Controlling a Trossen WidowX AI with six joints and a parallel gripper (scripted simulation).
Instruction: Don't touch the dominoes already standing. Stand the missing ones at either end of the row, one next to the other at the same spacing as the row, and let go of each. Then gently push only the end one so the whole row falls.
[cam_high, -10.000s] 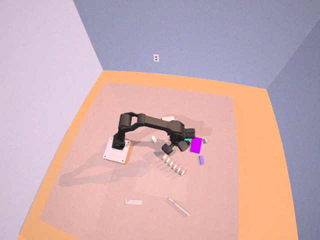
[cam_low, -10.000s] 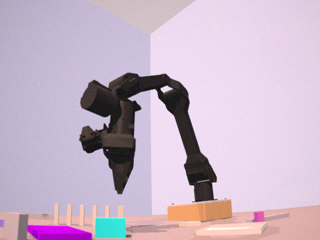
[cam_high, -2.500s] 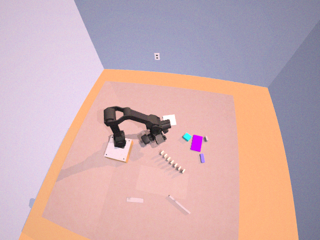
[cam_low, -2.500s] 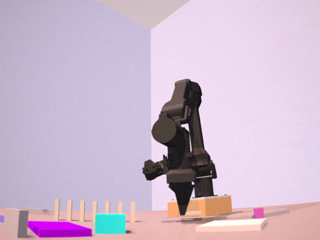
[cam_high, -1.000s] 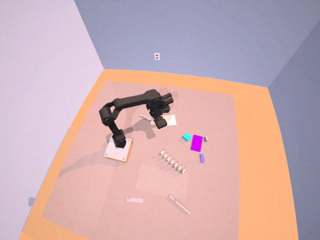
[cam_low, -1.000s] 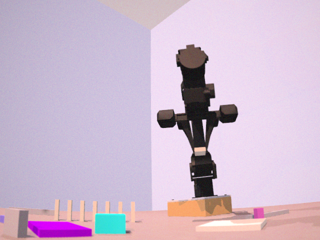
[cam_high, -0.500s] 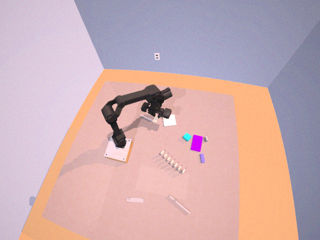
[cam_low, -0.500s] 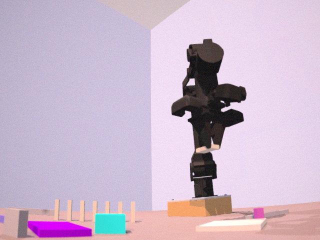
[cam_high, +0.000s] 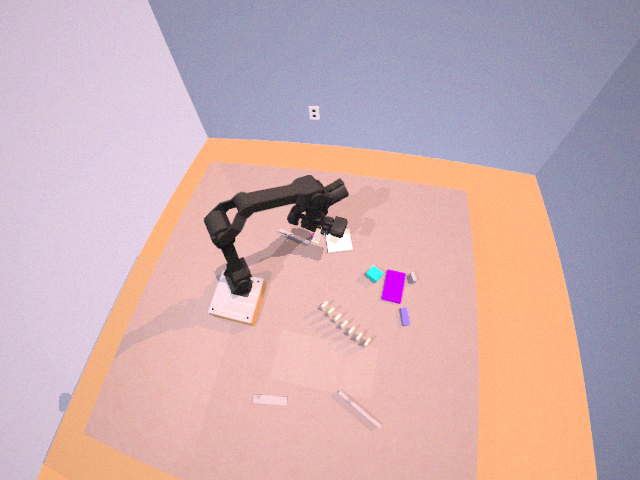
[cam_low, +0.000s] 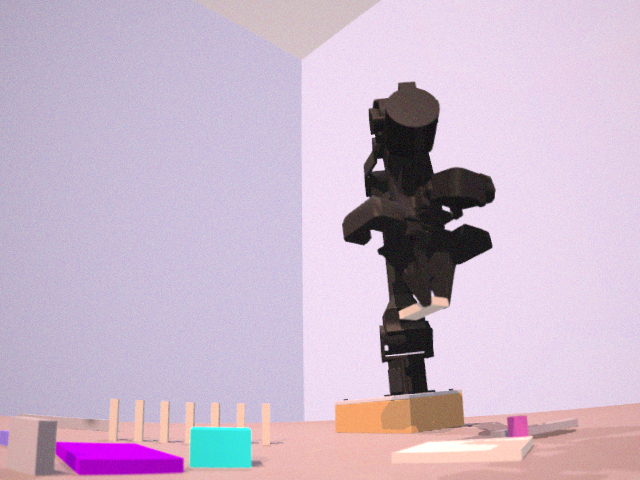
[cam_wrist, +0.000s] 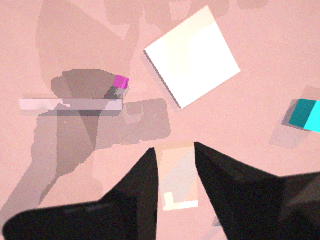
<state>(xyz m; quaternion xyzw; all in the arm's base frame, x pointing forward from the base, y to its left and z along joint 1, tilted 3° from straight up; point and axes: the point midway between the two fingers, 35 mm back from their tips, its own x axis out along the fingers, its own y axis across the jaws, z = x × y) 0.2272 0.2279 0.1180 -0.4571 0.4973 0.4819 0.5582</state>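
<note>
The white flat plate lies 60 mm ahead of my gripper tip, 60 mm to the left of it and 140 mm below it. Round my gripper tip: small pink cube: 50 mm behind, 60 mm to the left, 130 mm below; cyan block: 220 mm ahead, 60 mm to the right, 130 mm below; grey bar: 120 mm behind, 40 mm to the left, 140 mm below.
</note>
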